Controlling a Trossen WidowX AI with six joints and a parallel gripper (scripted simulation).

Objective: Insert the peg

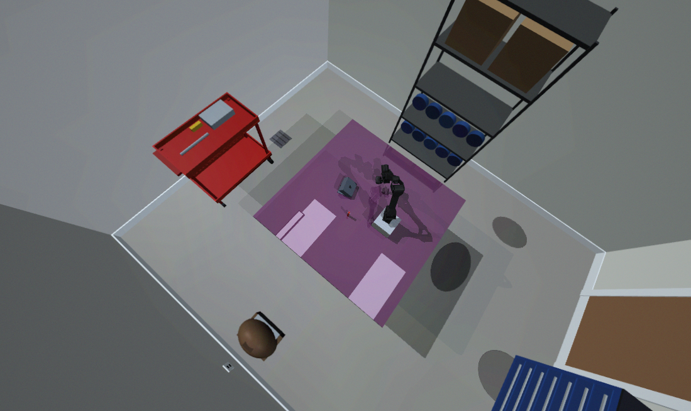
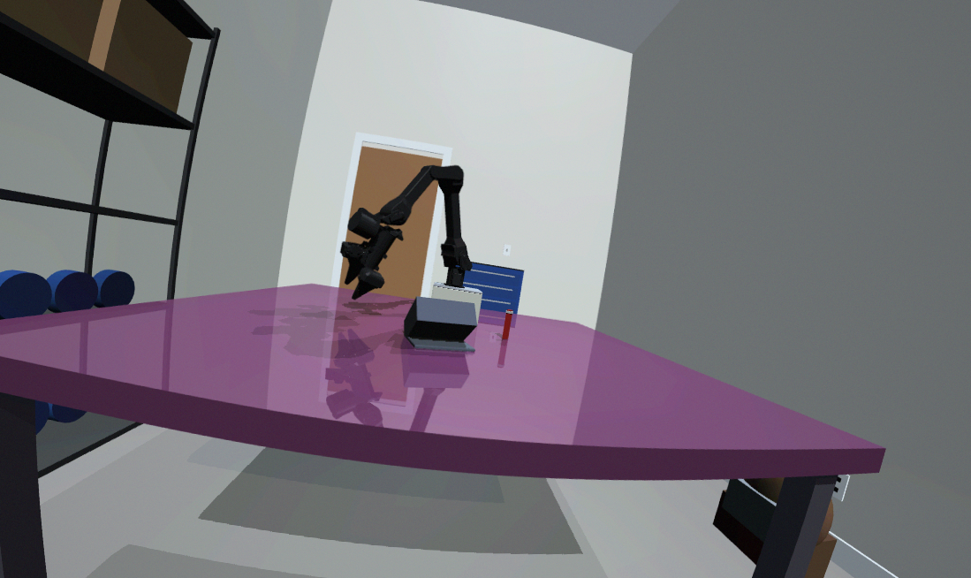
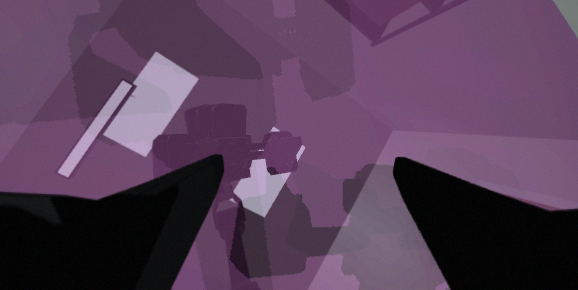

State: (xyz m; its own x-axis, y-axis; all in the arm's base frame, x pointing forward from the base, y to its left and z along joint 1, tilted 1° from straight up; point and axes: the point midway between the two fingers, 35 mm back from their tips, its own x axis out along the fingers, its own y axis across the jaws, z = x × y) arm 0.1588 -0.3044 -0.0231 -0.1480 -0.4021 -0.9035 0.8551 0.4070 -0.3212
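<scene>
The red peg lies 44 cm to the left of my gripper tip and 13 cm ahead of it. From my gripper tip the other things lie so: grey sloped panel: 26 cm ahead, 24 cm to the left, 2 cm below.
</scene>
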